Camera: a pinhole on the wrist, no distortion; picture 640 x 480 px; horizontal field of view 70.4 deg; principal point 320.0 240.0 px. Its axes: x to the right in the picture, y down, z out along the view. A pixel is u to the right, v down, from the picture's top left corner.
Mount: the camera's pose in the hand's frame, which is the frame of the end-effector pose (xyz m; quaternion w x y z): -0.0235 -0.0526 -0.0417 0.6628 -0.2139 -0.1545 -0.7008
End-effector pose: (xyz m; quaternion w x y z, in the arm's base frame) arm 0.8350 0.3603 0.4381 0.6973 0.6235 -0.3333 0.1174
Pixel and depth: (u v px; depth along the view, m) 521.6 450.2 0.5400
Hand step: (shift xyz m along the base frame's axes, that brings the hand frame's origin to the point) 0.0390 -0.5695 0.1585
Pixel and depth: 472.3 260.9 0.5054
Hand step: -0.1502 -0.4531 0.0673
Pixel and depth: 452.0 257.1 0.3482
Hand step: -0.1027 -0.2907 0.0383
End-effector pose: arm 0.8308 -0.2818 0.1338 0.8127 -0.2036 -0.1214 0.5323
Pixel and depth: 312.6 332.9 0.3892
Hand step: -0.1959 0.1921 0.1858
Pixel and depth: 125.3 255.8 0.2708
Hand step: -0.1974 0.1044 0.0330
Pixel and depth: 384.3 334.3 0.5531
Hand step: -0.2567 0.2749 0.3431
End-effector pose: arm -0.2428 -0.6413 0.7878 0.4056 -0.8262 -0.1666 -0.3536
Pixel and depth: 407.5 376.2 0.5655
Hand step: 0.4250 0.3069 -0.1330
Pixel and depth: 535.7 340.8 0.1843
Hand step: 0.0715 0.1485 -0.0220
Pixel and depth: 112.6 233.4 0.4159
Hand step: 0.2899 -0.0231 -0.2583
